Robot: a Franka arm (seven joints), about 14 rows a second.
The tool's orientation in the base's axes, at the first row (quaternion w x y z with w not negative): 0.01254, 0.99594, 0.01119, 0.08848
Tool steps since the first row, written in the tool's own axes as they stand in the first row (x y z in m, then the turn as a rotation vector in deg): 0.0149, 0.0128, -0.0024, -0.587, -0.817, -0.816; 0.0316, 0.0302, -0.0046, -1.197, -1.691, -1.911; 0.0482, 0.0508, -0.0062, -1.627, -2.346, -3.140; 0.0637, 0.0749, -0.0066, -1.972, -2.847, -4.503; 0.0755, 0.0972, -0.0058, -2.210, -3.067, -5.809
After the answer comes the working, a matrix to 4 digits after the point.
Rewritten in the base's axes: 0.0145, -0.0124, 0.0053, -0.738, 0.821, 0.678; 0.0309, -0.0293, 0.0109, -1.549, 1.705, 1.624; 0.0474, -0.0494, 0.0160, -2.202, 2.377, 2.740; 0.0630, -0.0731, 0.0197, -2.793, 2.901, 4.007; 0.0752, -0.0952, 0.0216, -3.262, 3.145, 5.245
The tool's axes in the first row as the columns of a matrix, in the base's axes (rounded; the answer above uses it unrounded):
0.9841, 0.0201, 0.1765
0.0245, -0.9994, -0.0230
0.1760, 0.0270, -0.9840

